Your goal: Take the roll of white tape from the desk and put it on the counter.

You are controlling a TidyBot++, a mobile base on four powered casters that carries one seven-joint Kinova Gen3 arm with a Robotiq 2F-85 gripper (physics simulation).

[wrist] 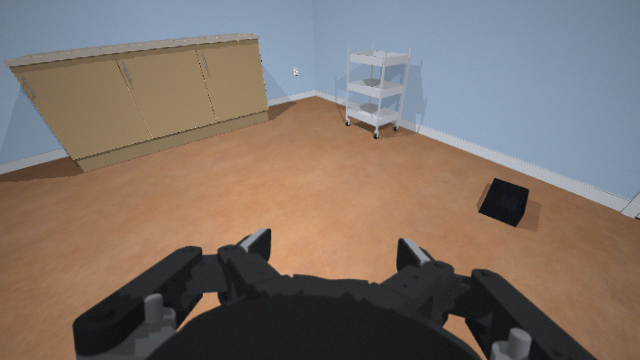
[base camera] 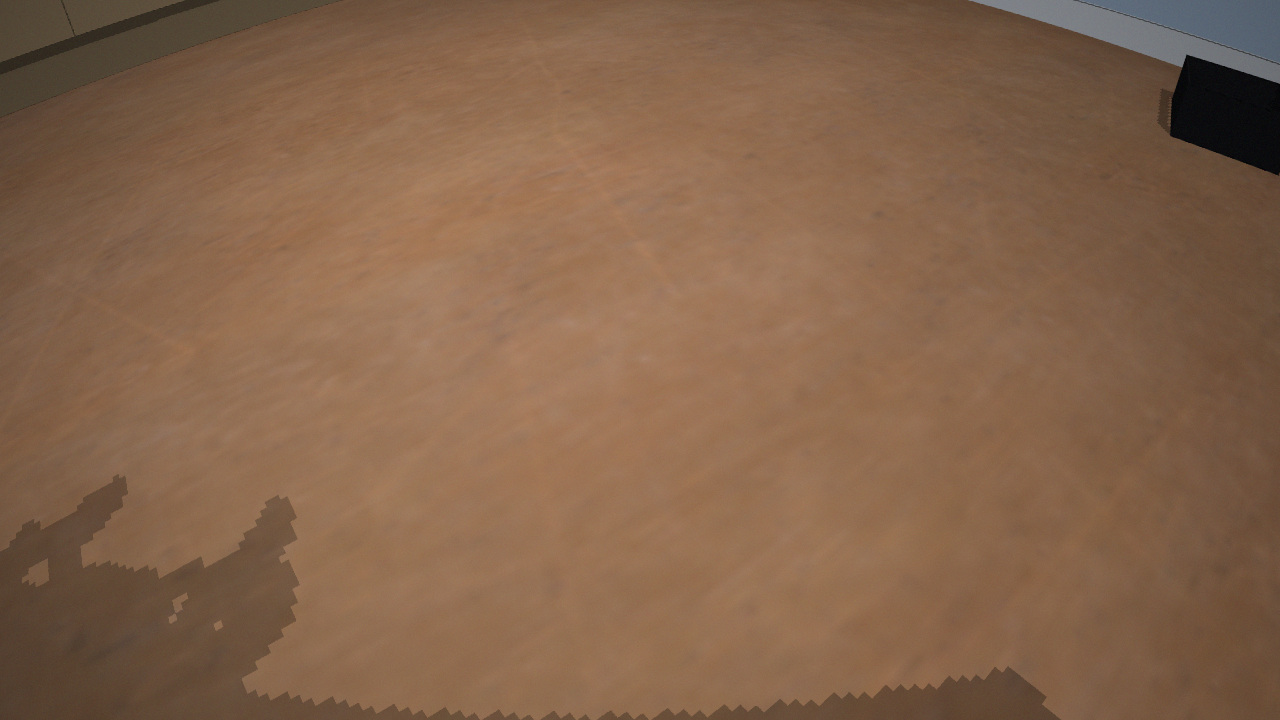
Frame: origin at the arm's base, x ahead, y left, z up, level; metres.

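Where they show: gripper, fingertip midpoint: [wrist: 332,247].
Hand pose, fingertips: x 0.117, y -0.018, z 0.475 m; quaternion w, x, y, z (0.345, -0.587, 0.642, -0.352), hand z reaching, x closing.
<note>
After its pixels a point has its place.
The counter [wrist: 150,46] {z 0.493, x 2.035, y 1.391 m} is a long light top on tan cabinets [wrist: 170,92] {z 0.122, x 2.066, y 1.386 m}, against the wall at the upper left of the wrist view; the foot of the cabinets [base camera: 116,53] {z -0.338, x 1.995, y 1.574 m} shows at the upper left of the base camera view. My gripper [wrist: 332,247] {z 0.475, x 0.117, y -0.018 m} is open with nothing between its fingers, far from the counter and above the brown floor. The roll of white tape and the desk do not show in either view.
A white three-tier cart [wrist: 382,90] {z 0.074, x 2.098, y -0.496 m} stands near the room corner, right of the cabinets. A black open box [wrist: 505,202] {z -0.393, x 1.142, y -1.169 m} [base camera: 1230,111] {z -0.320, x 1.004, y -1.007 m} lies on the floor at the right, near the wall. The gripper's shadow falls on the floor at the lower left of the base camera view.
</note>
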